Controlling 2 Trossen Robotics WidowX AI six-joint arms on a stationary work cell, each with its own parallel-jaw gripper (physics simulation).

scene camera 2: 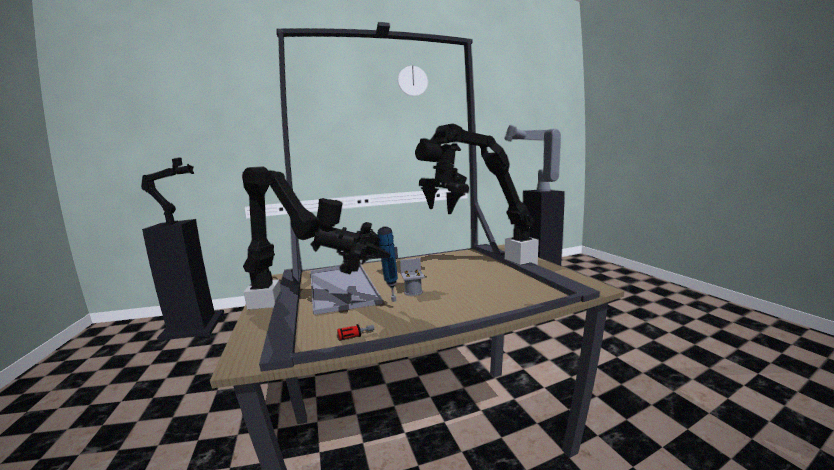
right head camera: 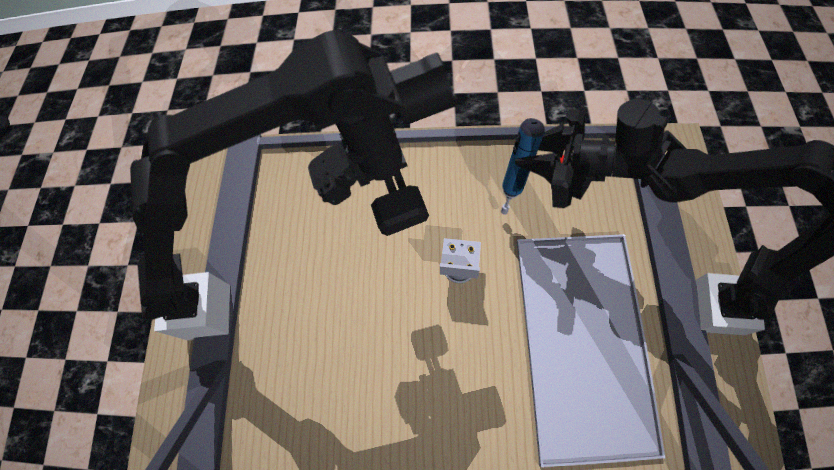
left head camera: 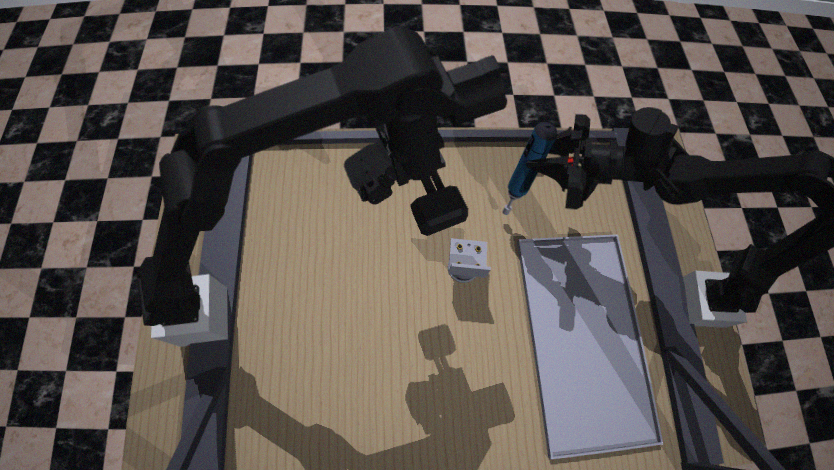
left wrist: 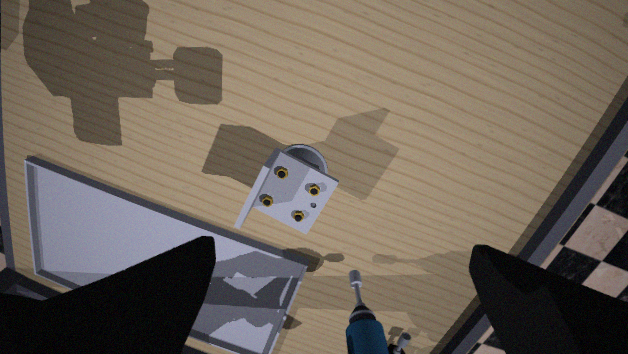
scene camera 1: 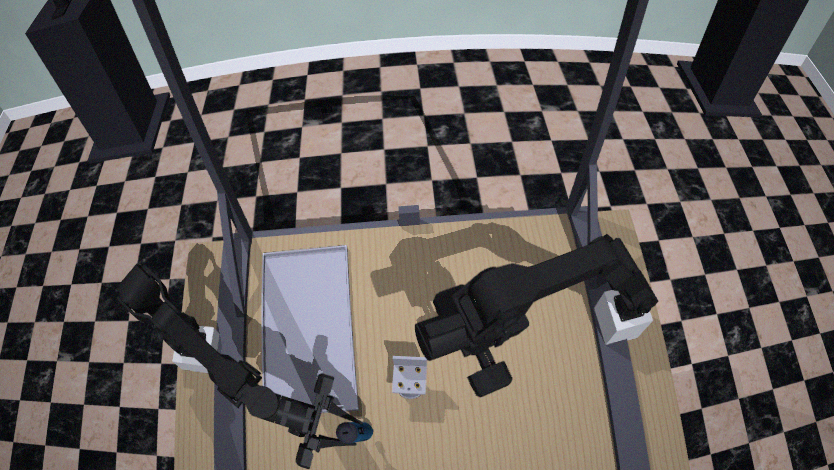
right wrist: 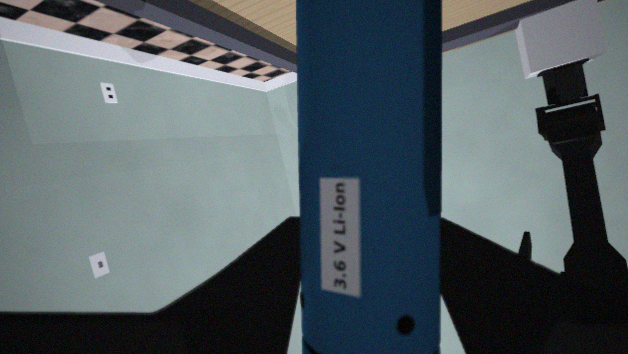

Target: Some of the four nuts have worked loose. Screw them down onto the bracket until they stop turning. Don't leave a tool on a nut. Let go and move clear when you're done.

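Where they show: left gripper, fingertip midpoint: [scene camera 2: 439,211] [right head camera: 398,196] [left head camera: 423,196] [left wrist: 344,254] [scene camera 1: 462,354] [right wrist: 598,237]; right gripper, fingertip midpoint: [scene camera 2: 391,251] [right head camera: 518,153] [left head camera: 527,155] [scene camera 1: 359,433] [right wrist: 364,229]; left arm's base at its link origin: [scene camera 2: 521,239] [right head camera: 181,301] [left head camera: 180,305] [scene camera 1: 629,306] [right wrist: 561,67]; right arm's base at its link origin: [scene camera 2: 261,285] [right head camera: 736,301] [left head camera: 721,296].
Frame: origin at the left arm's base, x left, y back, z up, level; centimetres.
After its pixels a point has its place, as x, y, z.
The grey bracket [left head camera: 468,256] {3.6, -51.6, -4.5} [right head camera: 460,257] {3.5, -51.5, -4.5} [scene camera 1: 409,377] {3.3, -51.5, -4.5} [scene camera 2: 410,266] {0.6, -50.9, -2.6} [left wrist: 291,190] {3.4, -51.1, -4.5} stands on a round post. Four brass nuts, among them a lower-right nut [left wrist: 298,216] {4.8, -53.4, -3.7} and an upper-left nut [left wrist: 281,172] {2.1, -49.1, -3.7}, sit on its plate; their looseness cannot be told. My right gripper [left head camera: 539,150] {16.7, -63.0, 8.1} [right head camera: 529,152] {16.7, -63.0, 8.1} [scene camera 1: 351,433] {16.7, -63.0, 8.1} [scene camera 2: 387,251] {16.7, -63.0, 8.1} is shut on the blue power driver [left head camera: 524,172] {14.4, -62.3, 6.3} [right head camera: 515,175] {14.0, -62.4, 5.3} [scene camera 2: 389,271] {17.2, -64.0, 2.7} [left wrist: 367,340] {14.5, -61.3, 2.3} [right wrist: 370,125] {15.0, -65.4, 5.0}, held nearly upright, socket down, beside the bracket and apart from the nuts. My left gripper [scene camera 2: 440,210] {7.1, -42.2, 16.2} [left wrist: 344,254] {7.1, -42.2, 16.2} is open and empty, high above the table.
A shallow grey tray [left head camera: 589,397] {-25.3, -70.7, -10.7} [right head camera: 589,402] {-25.0, -71.3, -10.7} [scene camera 1: 303,291] {-24.3, -72.7, -10.7} [left wrist: 100,225] {-23.2, -68.4, -10.7} lies beside the bracket. A red-handled tool [scene camera 2: 349,332] {25.2, -78.6, -8.9} lies near the table edge in scene camera 2. Dark frame rails border the work area. The left arm reaches across above the table.
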